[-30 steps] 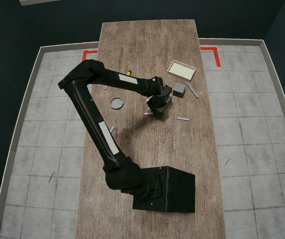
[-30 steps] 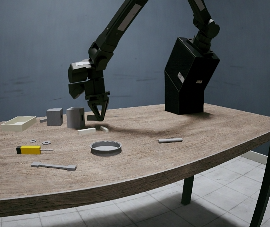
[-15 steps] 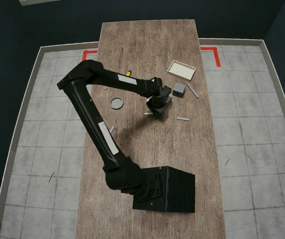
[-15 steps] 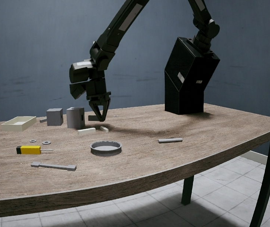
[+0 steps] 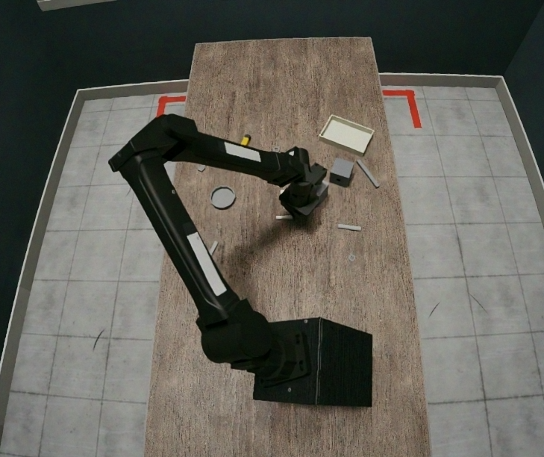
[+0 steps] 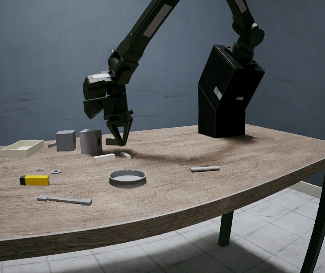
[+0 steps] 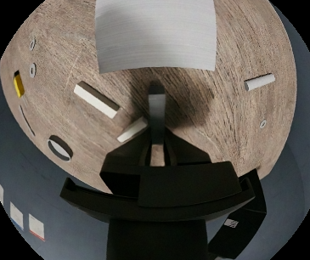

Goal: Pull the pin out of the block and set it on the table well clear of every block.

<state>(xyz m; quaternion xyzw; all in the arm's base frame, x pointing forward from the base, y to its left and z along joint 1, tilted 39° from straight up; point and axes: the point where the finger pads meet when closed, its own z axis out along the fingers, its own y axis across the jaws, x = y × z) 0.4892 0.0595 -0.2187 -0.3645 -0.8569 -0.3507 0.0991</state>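
The light grey block lies 70 mm ahead of my hand and 70 mm to the right of it. Round my hand: grey ring dish: 110 mm ahead, 230 mm to the left, 20 mm below; then darker grey block: 130 mm ahead, 160 mm to the right; then grey pin: 20 mm ahead, 20 mm to the right.
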